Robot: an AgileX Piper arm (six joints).
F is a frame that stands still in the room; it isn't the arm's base.
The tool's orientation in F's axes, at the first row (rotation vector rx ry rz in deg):
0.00, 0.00, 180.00
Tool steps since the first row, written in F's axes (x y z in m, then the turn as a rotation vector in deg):
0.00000, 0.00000, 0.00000, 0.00, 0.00, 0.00
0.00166, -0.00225, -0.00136, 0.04, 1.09, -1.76
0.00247, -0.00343, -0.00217, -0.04, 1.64, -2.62
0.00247, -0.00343, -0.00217, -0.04, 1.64, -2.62
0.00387, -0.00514, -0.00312, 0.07, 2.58, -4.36
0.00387, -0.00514, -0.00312, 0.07, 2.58, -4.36
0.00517, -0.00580, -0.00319, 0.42, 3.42, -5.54
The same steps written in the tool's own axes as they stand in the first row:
0.00000, 0.00000, 0.00000, 0.00, 0.00, 0.00
-0.00166, 0.00225, -0.00136, -0.04, -1.09, -1.76
-0.00247, 0.00343, -0.00217, 0.04, -1.64, -2.62
-0.00247, 0.00343, -0.00217, 0.04, -1.64, -2.62
-0.00387, 0.00514, -0.00312, -0.07, -2.58, -4.36
-0.00387, 0.00514, -0.00312, -0.07, -2.58, -4.36
-0.00517, 0.00580, -0.00319, -0.42, -3.42, -5.54

